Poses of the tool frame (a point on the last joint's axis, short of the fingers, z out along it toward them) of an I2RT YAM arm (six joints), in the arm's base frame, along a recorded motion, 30 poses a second.
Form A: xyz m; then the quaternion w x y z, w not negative.
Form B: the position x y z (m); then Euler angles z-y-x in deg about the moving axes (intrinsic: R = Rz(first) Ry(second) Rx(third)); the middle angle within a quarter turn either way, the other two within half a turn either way. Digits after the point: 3 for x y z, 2 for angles.
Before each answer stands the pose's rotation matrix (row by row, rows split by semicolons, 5 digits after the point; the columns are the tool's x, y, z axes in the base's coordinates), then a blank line. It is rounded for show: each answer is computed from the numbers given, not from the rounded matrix.
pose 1, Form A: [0.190 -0.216 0.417 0.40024 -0.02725 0.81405 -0.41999]
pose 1, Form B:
-0.67813 0.29183 0.67452; -0.38056 0.64573 -0.66197; -0.62874 -0.70560 -0.32684

[0.190 -0.216 0.417 -150.70 38.96 -114.85]
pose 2, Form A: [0.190 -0.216 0.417 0.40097 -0.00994 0.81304 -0.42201]
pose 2, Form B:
-0.67825 0.32226 0.66040; -0.35459 0.64362 -0.67825; -0.64362 -0.69419 -0.32226

[0.190 -0.216 0.417 -152.40 40.06 -114.90]
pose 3, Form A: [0.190 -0.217 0.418 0.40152 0.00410 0.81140 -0.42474]
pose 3, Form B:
-0.67753 0.34773 0.64810; -0.33443 0.63916 -0.69255; -0.65506 -0.68597 -0.31676

[0.190 -0.217 0.418 -153.73 40.92 -114.79]
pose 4, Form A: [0.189 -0.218 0.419 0.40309 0.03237 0.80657 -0.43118]
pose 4, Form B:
-0.67294 0.39983 0.62233; -0.29539 0.62607 -0.72165; -0.67815 -0.66946 -0.30321

[0.189 -0.218 0.419 -156.30 42.70 -114.37]
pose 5, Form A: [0.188 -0.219 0.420 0.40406 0.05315 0.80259 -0.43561]
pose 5, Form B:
-0.66782 0.43734 0.60229; -0.26671 0.61484 -0.74219; -0.69490 -0.65628 -0.29396

[0.188 -0.219 0.420 -158.23 44.02 -114.13]
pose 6, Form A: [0.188 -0.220 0.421 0.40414 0.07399 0.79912 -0.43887]
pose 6, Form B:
-0.66239 0.47298 0.58097; -0.23648 0.60384 -0.76122; -0.71085 -0.64161 -0.28813

[0.188 -0.220 0.421 -160.35 45.30 -114.18]
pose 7, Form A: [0.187 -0.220 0.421 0.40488 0.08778 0.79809 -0.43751]
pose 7, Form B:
-0.65673 0.49439 0.56945; -0.21417 0.60176 -0.76943; -0.72307 -0.62727 -0.28931

[0.187 -0.220 0.421 -161.94 46.31 -114.76]
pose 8, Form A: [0.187 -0.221 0.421 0.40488 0.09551 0.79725 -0.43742]
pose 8, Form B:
-0.65390 0.50650 0.56203; -0.20192 0.59908 -0.77481; -0.72914 -0.62013 -0.28947

[0.187 -0.221 0.421 -162.84 46.81 -115.02]
